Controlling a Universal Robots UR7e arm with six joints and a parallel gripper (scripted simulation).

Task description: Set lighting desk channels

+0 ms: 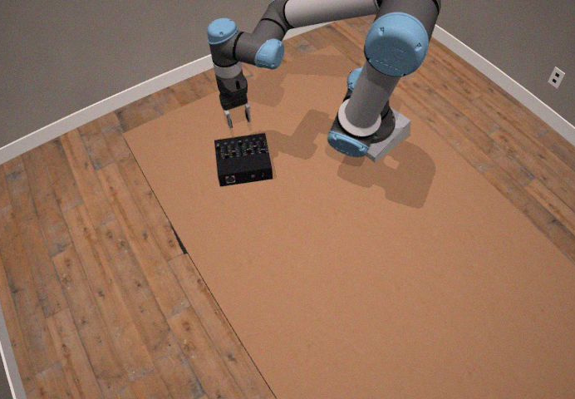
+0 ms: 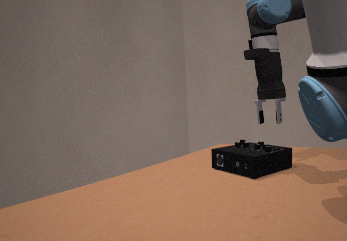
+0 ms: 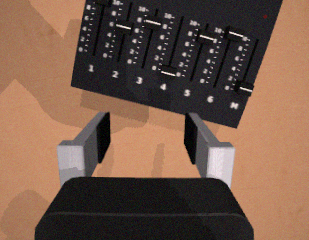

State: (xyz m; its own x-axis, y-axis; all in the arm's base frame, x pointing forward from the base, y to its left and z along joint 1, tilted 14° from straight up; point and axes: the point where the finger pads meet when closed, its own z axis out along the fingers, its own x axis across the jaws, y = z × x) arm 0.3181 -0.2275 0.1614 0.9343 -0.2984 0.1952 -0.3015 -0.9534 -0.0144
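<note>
My hand is 2 cm short of the channel 3 fader cap, 7 cm to the right of it and 7 cm above it. The rest, counted from my hand: channel 2 fader cap 7 cm to the left, 7 cm below; then master fader cap 8 cm ahead, 1 cm to the right, 7 cm below; then channel 1 fader cap 1 cm behind, 10 cm to the left, 7 cm below.
</note>
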